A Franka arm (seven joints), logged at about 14 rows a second.
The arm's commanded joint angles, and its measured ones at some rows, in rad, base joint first. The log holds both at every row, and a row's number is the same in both.
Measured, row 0:
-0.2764 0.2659 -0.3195 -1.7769 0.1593 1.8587 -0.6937
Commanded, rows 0 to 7:
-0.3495 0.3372 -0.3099 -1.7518 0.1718 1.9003 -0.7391
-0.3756 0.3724 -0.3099 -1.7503 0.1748 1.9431 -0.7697
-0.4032 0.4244 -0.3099 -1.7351 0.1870 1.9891 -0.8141
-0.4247 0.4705 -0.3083 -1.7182 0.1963 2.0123 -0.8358
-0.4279 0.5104 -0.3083 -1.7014 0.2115 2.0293 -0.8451
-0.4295 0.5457 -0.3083 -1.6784 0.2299 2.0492 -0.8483
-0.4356 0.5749 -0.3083 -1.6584 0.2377 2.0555 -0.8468
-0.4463 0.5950 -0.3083 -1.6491 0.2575 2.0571 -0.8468
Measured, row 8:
-0.4238 0.5365 -0.3176 -1.7241 0.2194 2.0703 -0.8330
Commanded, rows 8 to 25:
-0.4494 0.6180 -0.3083 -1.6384 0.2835 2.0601 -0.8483
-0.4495 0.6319 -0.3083 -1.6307 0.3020 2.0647 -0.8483
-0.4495 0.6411 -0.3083 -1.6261 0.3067 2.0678 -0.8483
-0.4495 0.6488 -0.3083 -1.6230 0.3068 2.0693 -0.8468
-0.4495 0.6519 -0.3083 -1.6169 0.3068 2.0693 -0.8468
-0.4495 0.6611 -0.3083 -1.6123 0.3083 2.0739 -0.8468
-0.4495 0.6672 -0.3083 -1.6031 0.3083 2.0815 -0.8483
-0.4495 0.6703 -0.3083 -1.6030 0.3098 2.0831 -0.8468
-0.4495 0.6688 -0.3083 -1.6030 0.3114 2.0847 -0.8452
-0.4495 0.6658 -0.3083 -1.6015 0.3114 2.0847 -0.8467
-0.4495 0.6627 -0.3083 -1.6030 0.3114 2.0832 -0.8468
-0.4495 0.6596 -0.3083 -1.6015 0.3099 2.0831 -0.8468
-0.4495 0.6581 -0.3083 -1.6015 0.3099 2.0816 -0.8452
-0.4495 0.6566 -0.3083 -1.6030 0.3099 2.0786 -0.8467
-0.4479 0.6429 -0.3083 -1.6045 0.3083 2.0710 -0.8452
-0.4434 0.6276 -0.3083 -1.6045 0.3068 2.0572 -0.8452
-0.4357 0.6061 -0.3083 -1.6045 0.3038 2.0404 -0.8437
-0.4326 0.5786 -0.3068 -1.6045 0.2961 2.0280 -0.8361
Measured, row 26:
-0.4322 0.6369 -0.3145 -1.6070 0.2925 2.0711 -0.8331
